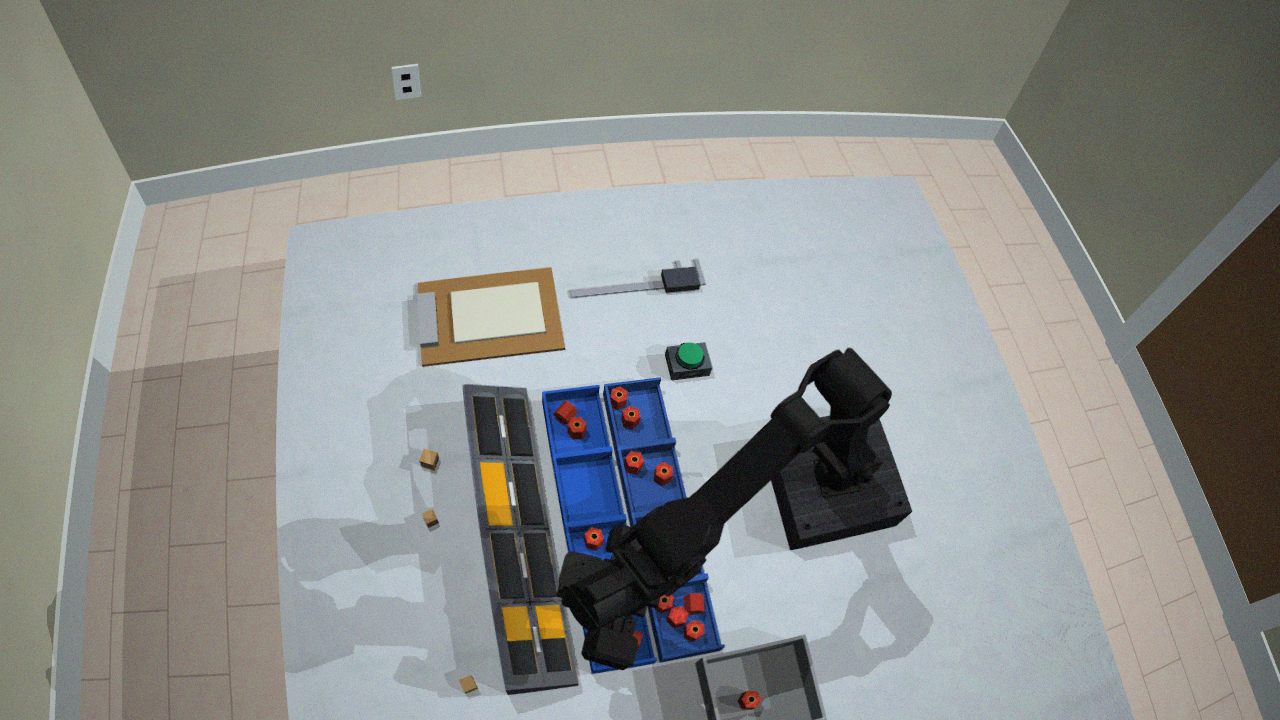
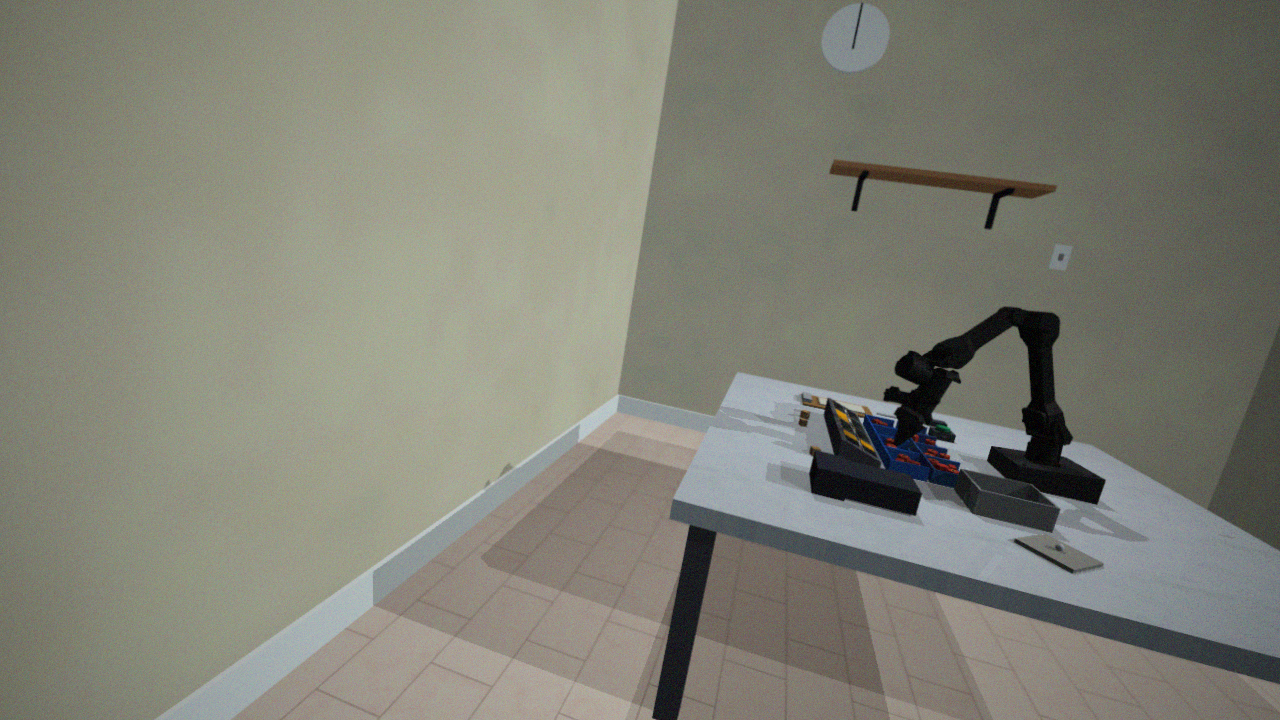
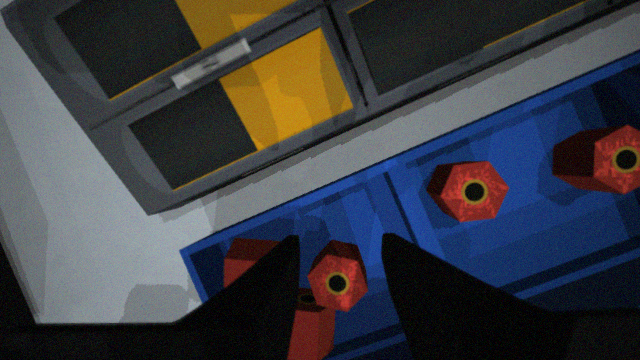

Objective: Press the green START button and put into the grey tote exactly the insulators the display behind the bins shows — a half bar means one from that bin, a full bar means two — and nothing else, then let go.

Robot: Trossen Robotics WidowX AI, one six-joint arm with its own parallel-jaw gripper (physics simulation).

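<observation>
My gripper [image 2: 905,436] [image 3: 340,245] is partly open over the end compartment of the display-side row of blue bins [image 1: 586,494] [image 3: 525,227]. An upright red insulator [image 3: 338,300] shows between the fingertips, not gripped. A second insulator [image 3: 315,337] lies behind the left finger, and a third [image 3: 242,265] shows by the bin's end wall. The grey tote [image 1: 813,677] [image 2: 1006,510] holds one insulator [image 1: 750,699]. The display [image 1: 541,684] [image 3: 112,145] shows one full orange bar, display-side in the second row, and two half bars in the end row. The green button [image 1: 690,354] stands past the bins.
A black box [image 2: 863,485] stands near the display's end. A flat plate [image 2: 1056,551] lies beside the tote. A clipboard [image 1: 496,311] and a caliper [image 1: 680,279] lie beyond the bins. Small wooden blocks [image 1: 429,459] [image 1: 468,684] lie behind the display.
</observation>
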